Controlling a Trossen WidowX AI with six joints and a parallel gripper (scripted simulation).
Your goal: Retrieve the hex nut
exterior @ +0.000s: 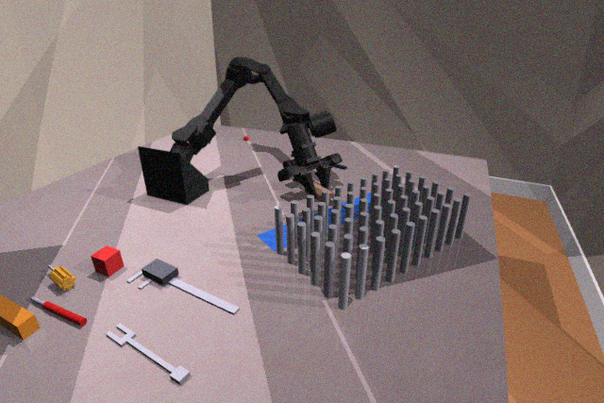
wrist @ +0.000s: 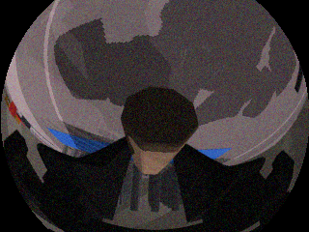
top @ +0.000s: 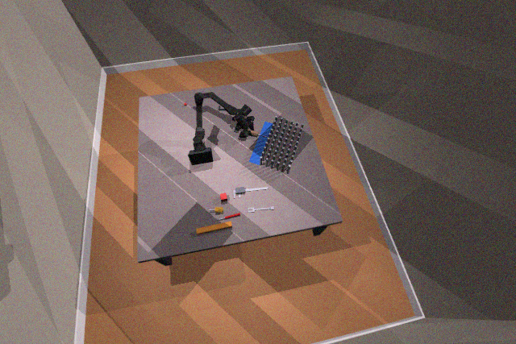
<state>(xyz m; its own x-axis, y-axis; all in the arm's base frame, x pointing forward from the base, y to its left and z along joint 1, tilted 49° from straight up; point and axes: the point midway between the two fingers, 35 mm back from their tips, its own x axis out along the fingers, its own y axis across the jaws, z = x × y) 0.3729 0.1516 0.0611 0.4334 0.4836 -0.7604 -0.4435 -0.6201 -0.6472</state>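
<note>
Now: gripper tip 9 cm short of the brown-handled tool and 4 cm to the left of it. From my gripper tip the other things lie so: grey hook tool 2 cm behind, 59 cm to the right, 1 cm below; blue taped strip 6 cm ahead, 8 cm to the right, 1 cm below; red cube 26 cm behind, 48 cm to the right, 1 cm above.
</note>
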